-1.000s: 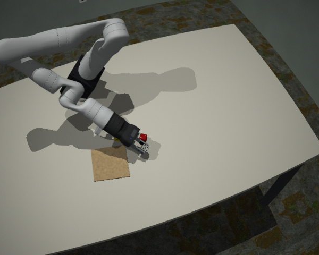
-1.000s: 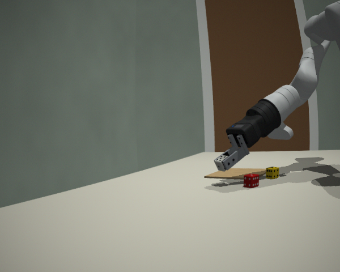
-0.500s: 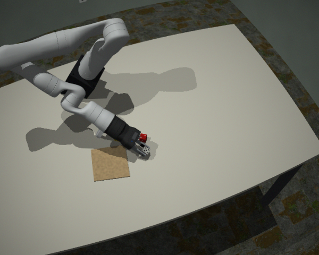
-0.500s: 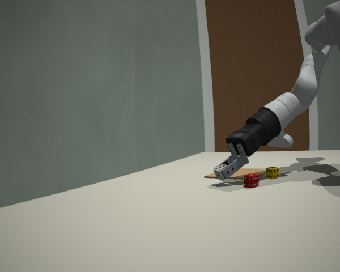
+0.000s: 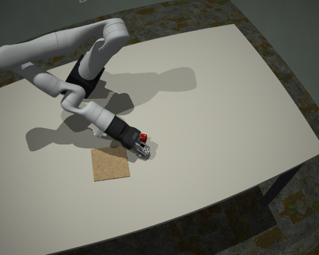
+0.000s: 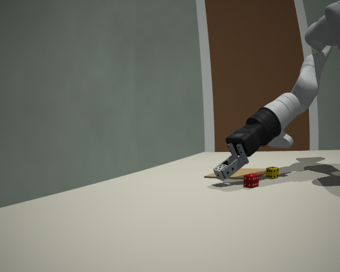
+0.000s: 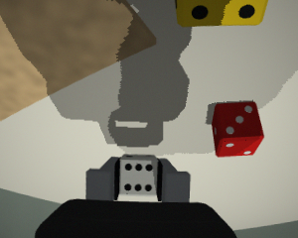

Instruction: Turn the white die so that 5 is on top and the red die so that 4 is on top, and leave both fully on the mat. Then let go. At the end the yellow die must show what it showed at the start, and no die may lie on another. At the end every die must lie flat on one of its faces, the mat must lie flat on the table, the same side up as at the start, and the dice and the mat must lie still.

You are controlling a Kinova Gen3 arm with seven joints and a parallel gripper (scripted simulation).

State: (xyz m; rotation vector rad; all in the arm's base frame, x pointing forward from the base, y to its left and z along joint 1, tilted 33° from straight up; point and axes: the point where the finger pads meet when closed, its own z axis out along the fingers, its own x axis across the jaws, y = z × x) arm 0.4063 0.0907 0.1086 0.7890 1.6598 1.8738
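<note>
Right now the white die is 1 cm ahead of my hand and 1 cm to the left of it. The rest, counted from my hand: red die (6 cm behind, 2 cm to the left, 2 cm below); brown mat (14 cm to the right, 3 cm below); yellow die (10 cm behind, 8 cm to the right, 2 cm below).
</note>
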